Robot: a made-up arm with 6 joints.
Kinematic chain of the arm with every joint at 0, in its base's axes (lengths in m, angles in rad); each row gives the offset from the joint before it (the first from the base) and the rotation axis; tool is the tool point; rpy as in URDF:
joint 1: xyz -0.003 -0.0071 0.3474 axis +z
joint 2: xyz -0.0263 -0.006 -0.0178 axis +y
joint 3: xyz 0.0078 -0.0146 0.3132 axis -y
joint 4: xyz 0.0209 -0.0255 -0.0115 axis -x
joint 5: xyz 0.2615 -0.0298 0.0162 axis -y
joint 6: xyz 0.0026 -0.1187 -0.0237 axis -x
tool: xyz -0.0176 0.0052 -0.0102 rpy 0 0 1.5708
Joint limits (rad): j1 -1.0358..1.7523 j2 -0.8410..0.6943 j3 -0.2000..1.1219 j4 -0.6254..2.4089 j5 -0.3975..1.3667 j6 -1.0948..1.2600
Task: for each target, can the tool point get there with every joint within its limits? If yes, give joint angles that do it. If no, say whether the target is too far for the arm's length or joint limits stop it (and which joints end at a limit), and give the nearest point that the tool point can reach.
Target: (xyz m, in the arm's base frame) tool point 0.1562 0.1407 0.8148
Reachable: yes | joints 1.3829 -0.0980 0.1433 1.0813 -0.2586 0.5849
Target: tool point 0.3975 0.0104 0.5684
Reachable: yes | joints 0.5098 0.2961 -0.0729 0.5655 0.5416 0.1921
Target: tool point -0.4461 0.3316 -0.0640
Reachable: no: joint limits stop it (at a limit: joint 1, joint 2, joint 3, joint 4, joint 5) | nearest point -0.1446 0.4234 0.3789 | short by 0.544 m
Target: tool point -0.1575 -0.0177 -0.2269
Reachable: no: joint limits stop it (at a limit: joint 1, joint 2, joint 3, joint 4) | nearest point -0.0023 -0.3243 0.2625 | short by 0.598 m
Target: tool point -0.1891 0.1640 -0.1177
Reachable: no: joint limits stop it (at a limit: joint 1, joint 2, joint 3, joint 4) | nearest point 0.0987 0.2986 0.2608 | short by 0.494 m
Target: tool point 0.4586 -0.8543 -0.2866
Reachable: no: too far | nearest point 0.2004 -0.3804 0.3113 | short by 0.805 m
